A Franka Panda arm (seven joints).
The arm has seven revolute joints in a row. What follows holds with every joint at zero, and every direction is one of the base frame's. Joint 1 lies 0.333 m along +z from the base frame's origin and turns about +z. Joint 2 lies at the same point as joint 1 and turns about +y. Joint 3 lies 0.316 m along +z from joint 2 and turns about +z. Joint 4 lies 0.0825 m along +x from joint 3 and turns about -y. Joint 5 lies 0.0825 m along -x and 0.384 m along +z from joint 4 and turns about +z. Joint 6 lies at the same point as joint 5 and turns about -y. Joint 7 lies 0.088 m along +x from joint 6 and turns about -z. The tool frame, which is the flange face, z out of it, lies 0.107 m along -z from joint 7; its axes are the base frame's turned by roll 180, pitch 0 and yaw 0 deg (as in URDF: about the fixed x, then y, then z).
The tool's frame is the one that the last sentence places.
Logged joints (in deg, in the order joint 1, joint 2, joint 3, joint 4, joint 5, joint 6, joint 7), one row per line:
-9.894 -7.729 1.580 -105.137 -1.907 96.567 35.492
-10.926 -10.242 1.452 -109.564 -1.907 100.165 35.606
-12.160 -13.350 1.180 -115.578 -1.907 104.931 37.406
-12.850 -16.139 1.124 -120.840 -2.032 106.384 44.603
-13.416 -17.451 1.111 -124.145 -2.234 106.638 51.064
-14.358 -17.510 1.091 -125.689 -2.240 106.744 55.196
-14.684 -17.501 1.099 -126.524 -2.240 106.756 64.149
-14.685 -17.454 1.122 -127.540 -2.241 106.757 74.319
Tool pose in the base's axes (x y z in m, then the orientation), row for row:
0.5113 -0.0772 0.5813 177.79 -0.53 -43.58
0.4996 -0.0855 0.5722 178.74 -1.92 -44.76
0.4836 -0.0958 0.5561 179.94 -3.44 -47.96
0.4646 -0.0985 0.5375 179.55 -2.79 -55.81
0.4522 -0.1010 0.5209 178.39 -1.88 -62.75
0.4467 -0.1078 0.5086 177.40 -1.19 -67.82
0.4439 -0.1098 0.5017 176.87 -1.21 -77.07
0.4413 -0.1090 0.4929 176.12 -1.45 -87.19
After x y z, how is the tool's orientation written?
As angles about the fixed x, y, z axes (roll, pitch, yaw), in degrees.
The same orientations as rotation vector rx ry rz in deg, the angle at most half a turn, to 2 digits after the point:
165.04 -66.00 -0.51
164.67 -67.84 2.01
163.07 -72.54 4.86
157.53 -83.44 3.51
151.65 -92.52 1.19
147.02 -98.88 -0.72
138.26 -110.18 -1.55
127.54 -121.54 -2.50

